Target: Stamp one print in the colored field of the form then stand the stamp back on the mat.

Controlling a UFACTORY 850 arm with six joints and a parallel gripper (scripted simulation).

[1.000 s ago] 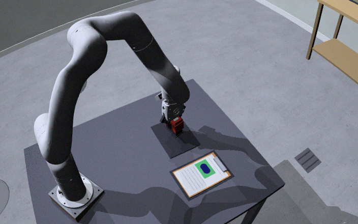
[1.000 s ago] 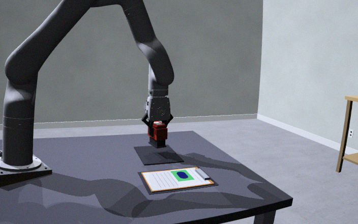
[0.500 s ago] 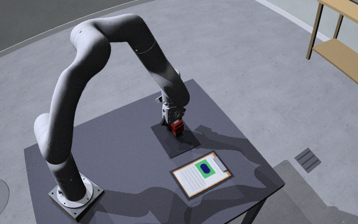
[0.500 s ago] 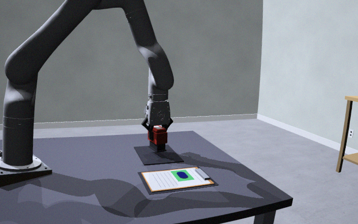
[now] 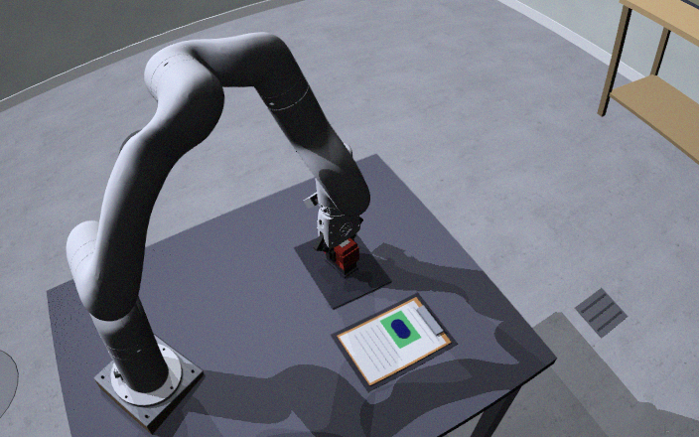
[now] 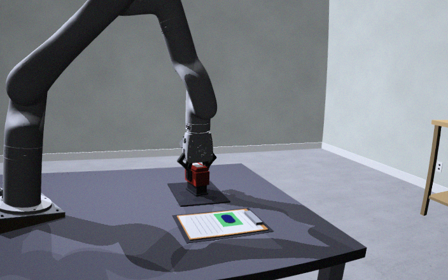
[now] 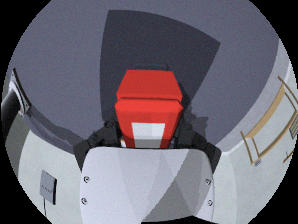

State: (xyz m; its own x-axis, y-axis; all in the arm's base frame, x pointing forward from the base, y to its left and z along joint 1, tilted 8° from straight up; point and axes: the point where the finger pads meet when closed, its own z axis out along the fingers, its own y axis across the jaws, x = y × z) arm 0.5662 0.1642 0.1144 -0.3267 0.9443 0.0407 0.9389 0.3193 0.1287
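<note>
The red stamp is 20 mm below my hand. Round my hand: dark mat 70 mm below; then form 40 mm ahead, 260 mm to the right, 60 mm below.
</note>
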